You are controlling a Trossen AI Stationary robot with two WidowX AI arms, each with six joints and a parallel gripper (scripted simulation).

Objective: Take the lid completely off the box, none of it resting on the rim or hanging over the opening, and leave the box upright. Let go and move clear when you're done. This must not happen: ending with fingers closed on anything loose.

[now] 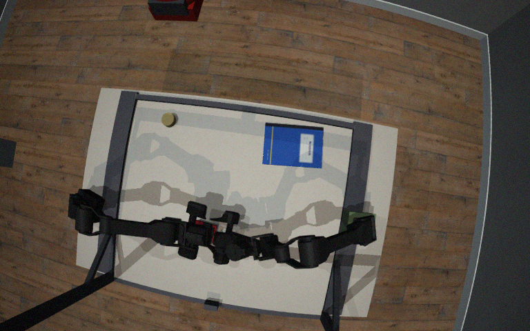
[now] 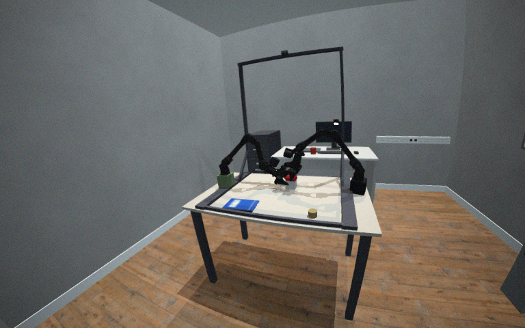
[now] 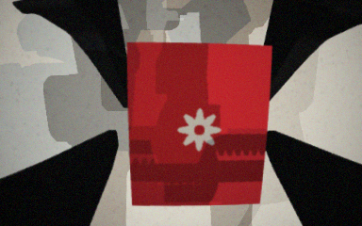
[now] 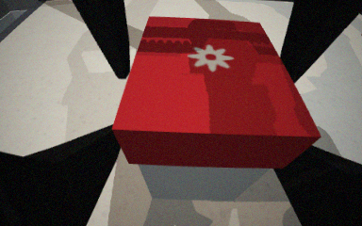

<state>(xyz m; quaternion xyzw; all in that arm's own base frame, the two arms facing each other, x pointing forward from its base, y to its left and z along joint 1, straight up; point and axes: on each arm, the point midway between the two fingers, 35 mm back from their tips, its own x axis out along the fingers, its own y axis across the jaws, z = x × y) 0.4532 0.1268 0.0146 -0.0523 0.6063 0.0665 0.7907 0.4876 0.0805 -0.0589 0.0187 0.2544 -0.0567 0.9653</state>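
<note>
Now: right hand 10 mm short of the grey box, 40 mm to the right of it and 10 mm above it. Also, from my right hand: red lid 10 mm ahead, 40 mm to the left, 20 mm above.
The red lid lies 30 mm below my left hand and 20 mm to the right of it. Also, from my left hand: grey box (60 mm below, 20 mm to the right).
</note>
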